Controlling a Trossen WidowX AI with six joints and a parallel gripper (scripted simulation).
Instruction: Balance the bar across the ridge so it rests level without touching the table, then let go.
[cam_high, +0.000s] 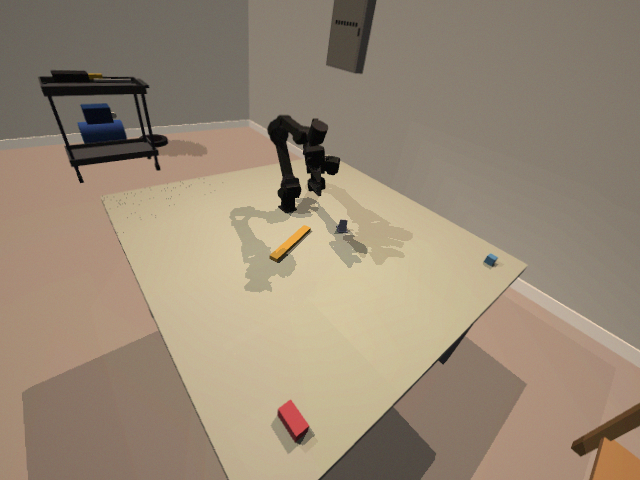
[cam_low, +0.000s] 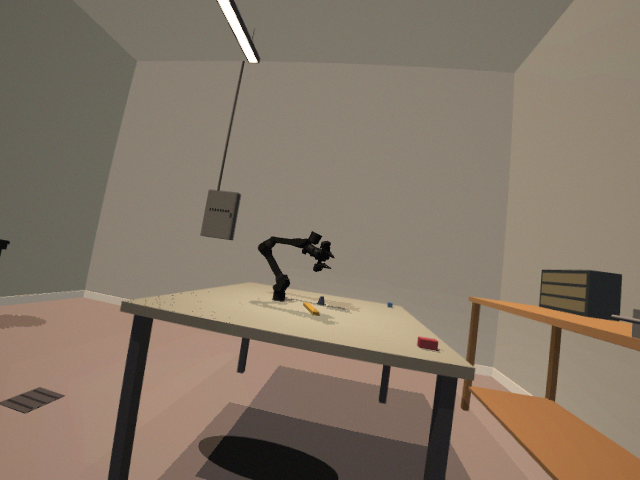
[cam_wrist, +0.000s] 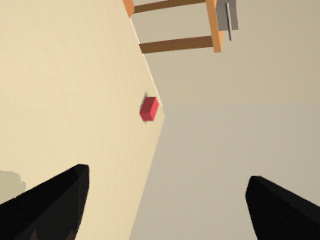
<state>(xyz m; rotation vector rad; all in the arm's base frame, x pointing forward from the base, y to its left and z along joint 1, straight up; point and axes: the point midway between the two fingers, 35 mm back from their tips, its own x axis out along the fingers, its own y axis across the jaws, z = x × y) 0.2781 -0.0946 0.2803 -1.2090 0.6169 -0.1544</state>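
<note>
Right now the bar is 8 cm behind my gripper tip, 3 cm to the right of it and 26 cm below it. From my gripper tip the other things lie so: red block 43 cm ahead, 39 cm to the right, 25 cm below; blue cube 43 cm ahead, 61 cm to the left, 25 cm below.
</note>
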